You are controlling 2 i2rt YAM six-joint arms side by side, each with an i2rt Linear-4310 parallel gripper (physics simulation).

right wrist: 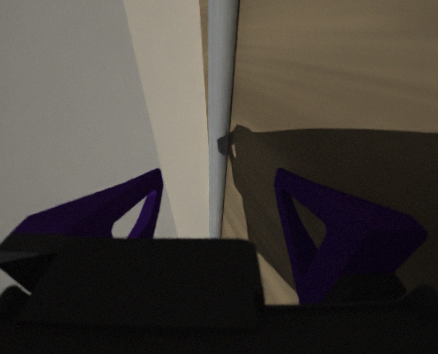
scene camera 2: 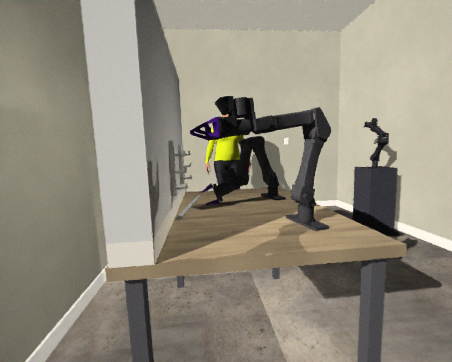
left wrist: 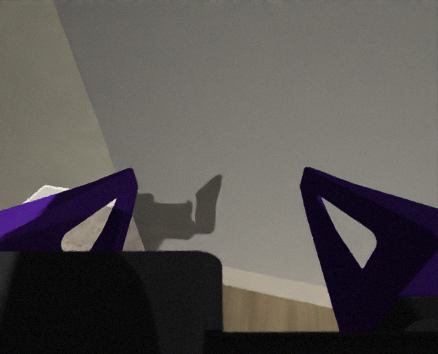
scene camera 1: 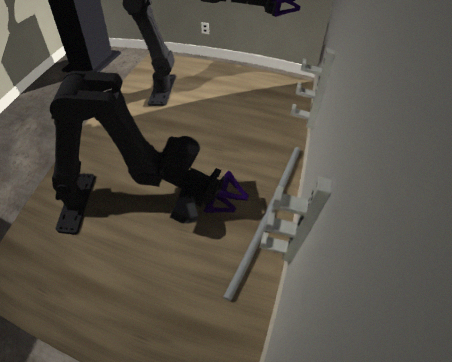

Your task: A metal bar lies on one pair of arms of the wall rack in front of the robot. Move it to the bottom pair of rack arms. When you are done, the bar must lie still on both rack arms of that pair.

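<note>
The grey metal bar [scene camera 1: 245, 267] [scene camera 2: 188, 206] [right wrist: 221, 75] appears to lie on the tabletop close along the wall, below the rack arms and off them. The wall rack has a near bracket [scene camera 1: 307, 222] and a far bracket [scene camera 1: 322, 90], each with three arms in scene camera 1; none shows the bar resting on it. My right gripper [scene camera 1: 241, 203] [scene camera 2: 210, 195] [right wrist: 218, 176] is open and empty, low over the table; in its wrist view the bar runs beyond and between its fingertips without being gripped. My left gripper [scene camera 1: 298, 7] [scene camera 2: 191, 132] [left wrist: 218, 177] is open and empty, raised high near the wall.
The wall [scene camera 1: 390, 200] [left wrist: 260, 100] rises directly behind the bar and rack. The wooden table [scene camera 1: 150, 280] [scene camera 2: 250, 235] carries both arm bases. A person in a yellow top [scene camera 2: 227, 149] stands beyond the table. A dark pedestal [scene camera 2: 375, 197] with a small arm stands at the right.
</note>
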